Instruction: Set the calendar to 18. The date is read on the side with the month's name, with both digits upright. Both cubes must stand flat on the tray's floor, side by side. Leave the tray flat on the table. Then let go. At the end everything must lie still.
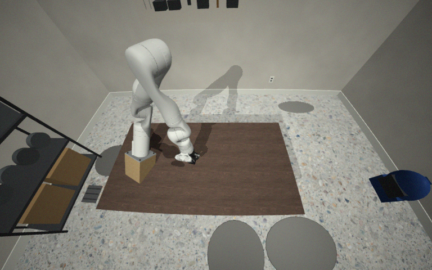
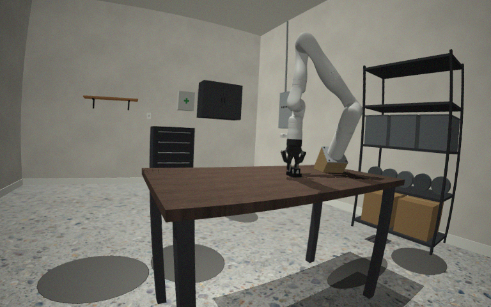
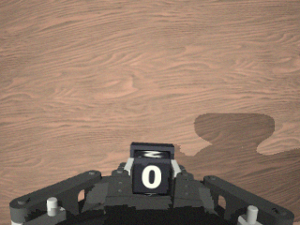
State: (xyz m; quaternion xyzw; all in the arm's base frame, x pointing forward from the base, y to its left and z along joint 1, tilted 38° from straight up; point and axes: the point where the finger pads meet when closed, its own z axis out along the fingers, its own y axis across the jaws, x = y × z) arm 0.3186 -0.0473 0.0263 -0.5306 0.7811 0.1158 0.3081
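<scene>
Right now the black calendar tray is 30 mm below my hand and 20 mm to the left of it.
</scene>
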